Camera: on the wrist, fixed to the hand. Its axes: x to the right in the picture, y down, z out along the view.
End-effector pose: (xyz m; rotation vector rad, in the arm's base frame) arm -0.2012 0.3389 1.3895 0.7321 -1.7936 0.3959
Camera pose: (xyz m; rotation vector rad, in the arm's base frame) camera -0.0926 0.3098 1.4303 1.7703 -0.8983 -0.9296
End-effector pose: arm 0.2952 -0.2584 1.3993 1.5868 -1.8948 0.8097
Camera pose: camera 0.3808 -0.2303 1.4779 2.3094 -0.2890 -0.2643
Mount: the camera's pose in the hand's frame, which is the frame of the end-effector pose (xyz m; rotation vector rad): 0.0243 -0.0892 -0.0758 -0.2087 -0.2033 -1.6018
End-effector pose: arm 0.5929 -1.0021 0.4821 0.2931 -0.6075 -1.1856
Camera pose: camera 0.5740 -1.0644 0.3818 0.4995 -0.3353 -2.8211
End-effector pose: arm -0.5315 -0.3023 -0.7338 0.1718 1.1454 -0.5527
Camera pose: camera -0.6305 -0.3558 -0.7741 -1.0650 0.9402 -1.7721
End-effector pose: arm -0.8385 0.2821 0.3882 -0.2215 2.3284 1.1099
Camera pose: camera -0.8567 0.1690 0.3541 -1.5682 1.1156 0.4163
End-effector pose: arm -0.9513 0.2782 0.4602 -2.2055 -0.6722 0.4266
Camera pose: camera -0.9234 0.2981 0.5747 -1.1444 -2.2838 -0.2902
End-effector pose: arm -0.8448 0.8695 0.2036 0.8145 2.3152 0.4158
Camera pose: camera -0.9493 0.8116 0.2061 -1.0743 1.9424 -0.1652
